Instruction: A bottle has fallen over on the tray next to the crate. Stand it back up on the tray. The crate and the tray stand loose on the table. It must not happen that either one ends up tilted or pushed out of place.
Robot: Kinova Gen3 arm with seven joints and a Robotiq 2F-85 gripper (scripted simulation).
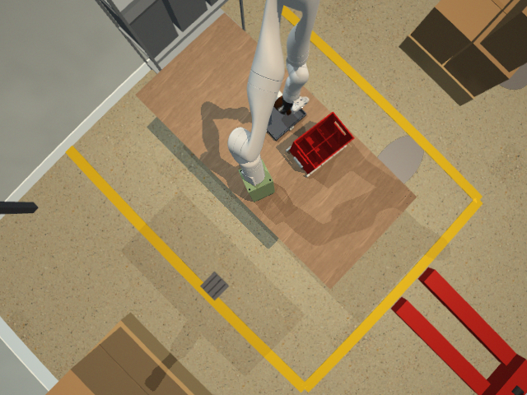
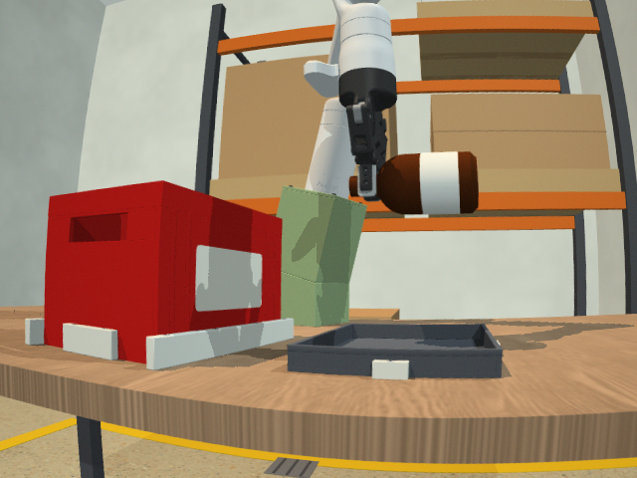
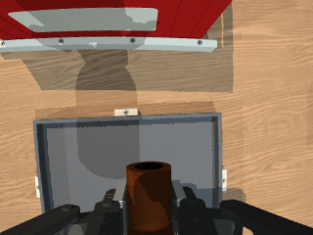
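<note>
My hand is 1 cm short of the brown bottle and 5 cm to the right of it. Round my hand: red crate 1 cm behind, 25 cm to the right, 12 cm below; then dark grey tray 4 cm ahead, 4 cm to the left, 19 cm below.
</note>
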